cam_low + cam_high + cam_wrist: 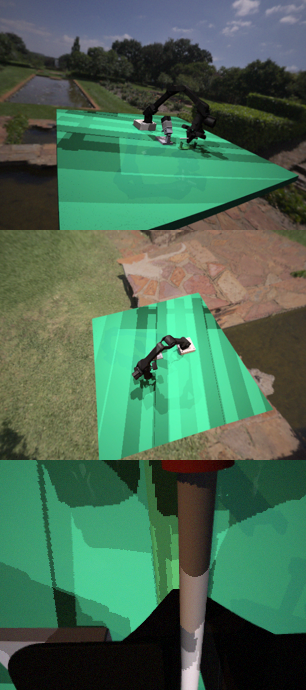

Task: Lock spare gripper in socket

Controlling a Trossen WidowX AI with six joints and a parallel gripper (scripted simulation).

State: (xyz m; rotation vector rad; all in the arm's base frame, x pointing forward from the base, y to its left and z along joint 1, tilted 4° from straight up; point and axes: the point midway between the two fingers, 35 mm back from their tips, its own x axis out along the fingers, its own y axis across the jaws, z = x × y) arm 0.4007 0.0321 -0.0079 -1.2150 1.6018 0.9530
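Now: gripper tip 10 mm to the right of the green cradle and 10 mm above it. Also, from my gripper tip: grey mount 120 mm behind, 80 mm to the right, 20 mm above; spare gripper 140 mm behind, 80 mm to the right, 80 mm above.
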